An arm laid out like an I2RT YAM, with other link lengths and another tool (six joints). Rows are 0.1 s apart.
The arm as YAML. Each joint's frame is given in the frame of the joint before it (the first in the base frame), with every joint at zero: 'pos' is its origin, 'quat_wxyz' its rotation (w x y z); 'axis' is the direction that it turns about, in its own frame. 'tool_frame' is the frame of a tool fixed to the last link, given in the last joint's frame.
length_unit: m
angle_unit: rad
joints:
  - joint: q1
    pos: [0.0, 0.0, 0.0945]
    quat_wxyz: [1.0, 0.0, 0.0, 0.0]
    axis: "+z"
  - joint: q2
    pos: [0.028, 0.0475, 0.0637]
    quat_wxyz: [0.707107, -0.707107, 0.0, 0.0]
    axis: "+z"
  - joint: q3
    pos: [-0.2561, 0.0, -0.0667]
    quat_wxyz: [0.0, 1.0, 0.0, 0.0]
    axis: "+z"
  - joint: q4
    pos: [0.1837, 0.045, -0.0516]
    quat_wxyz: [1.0, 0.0, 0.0, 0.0]
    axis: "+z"
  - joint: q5
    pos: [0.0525, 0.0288, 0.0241]
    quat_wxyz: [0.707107, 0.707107, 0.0, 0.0]
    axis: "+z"
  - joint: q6
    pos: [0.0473, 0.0, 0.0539]
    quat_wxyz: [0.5, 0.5, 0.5, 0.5]
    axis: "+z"
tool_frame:
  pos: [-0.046, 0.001, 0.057]
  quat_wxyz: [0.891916, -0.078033, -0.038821, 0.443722]
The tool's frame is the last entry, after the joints.
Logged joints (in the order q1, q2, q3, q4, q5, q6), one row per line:
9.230, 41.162, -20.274, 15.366, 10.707, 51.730
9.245, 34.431, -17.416, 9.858, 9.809, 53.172
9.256, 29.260, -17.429, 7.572, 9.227, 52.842
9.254, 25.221, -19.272, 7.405, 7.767, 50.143
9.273, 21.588, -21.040, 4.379, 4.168, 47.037
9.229, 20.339, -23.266, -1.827, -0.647, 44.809
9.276, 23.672, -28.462, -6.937, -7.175, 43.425
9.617, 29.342, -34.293, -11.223, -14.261, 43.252
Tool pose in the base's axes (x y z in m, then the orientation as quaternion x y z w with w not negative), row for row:
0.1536, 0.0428, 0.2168, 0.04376, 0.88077, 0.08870, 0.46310
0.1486, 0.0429, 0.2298, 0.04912, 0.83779, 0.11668, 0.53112
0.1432, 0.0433, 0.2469, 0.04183, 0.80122, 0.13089, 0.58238
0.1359, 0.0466, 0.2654, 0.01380, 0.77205, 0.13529, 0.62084
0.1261, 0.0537, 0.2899, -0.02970, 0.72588, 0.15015, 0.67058
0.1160, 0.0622, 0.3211, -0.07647, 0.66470, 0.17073, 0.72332
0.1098, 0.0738, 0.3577, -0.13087, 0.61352, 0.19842, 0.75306
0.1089, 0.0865, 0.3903, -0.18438, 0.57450, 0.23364, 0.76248
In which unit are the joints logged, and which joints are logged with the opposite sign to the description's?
The joints are logged in degrees. Opposite sign: q3, q4.
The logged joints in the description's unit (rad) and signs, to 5 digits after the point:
0.16109, 0.71841, 0.35385, -0.26819, 0.18687, 0.90286
0.16136, 0.60093, 0.30397, -0.17205, 0.17120, 0.92803
0.16155, 0.51068, 0.30419, -0.13216, 0.16104, 0.92227
0.16151, 0.44019, 0.33636, -0.12924, 0.13556, 0.87516
0.16184, 0.37678, 0.36722, -0.07643, 0.07275, 0.82095
0.16108, 0.35498, 0.40607, 0.03189, -0.01129, 0.78206
0.16190, 0.41315, 0.49676, 0.12107, -0.12523, 0.75791
0.16785, 0.51211, 0.59853, 0.19588, -0.24890, 0.75489

